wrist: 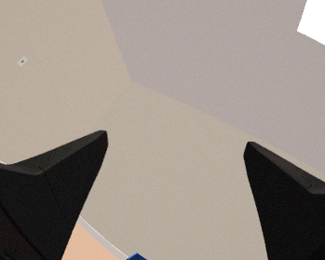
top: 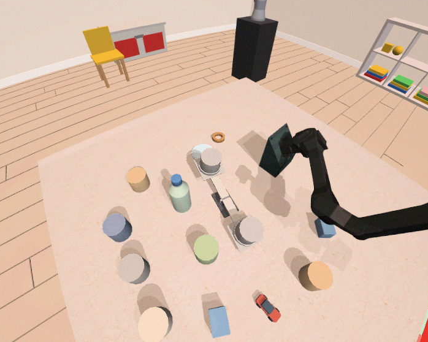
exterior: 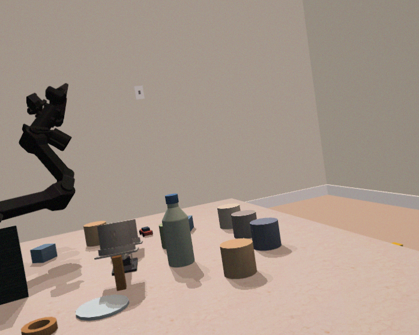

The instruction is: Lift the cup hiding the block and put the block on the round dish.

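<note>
My gripper tip is now 50 mm short of the pale block, 410 mm to the left of it and 480 mm above it. The rest, counted from my gripper tip: balance (20 mm ahead, 540 mm to the right, 480 mm below); green cylinder (160 mm ahead, 470 mm to the right, 490 mm below); red toy car (150 mm ahead, 240 mm to the right, 510 mm below).
</note>
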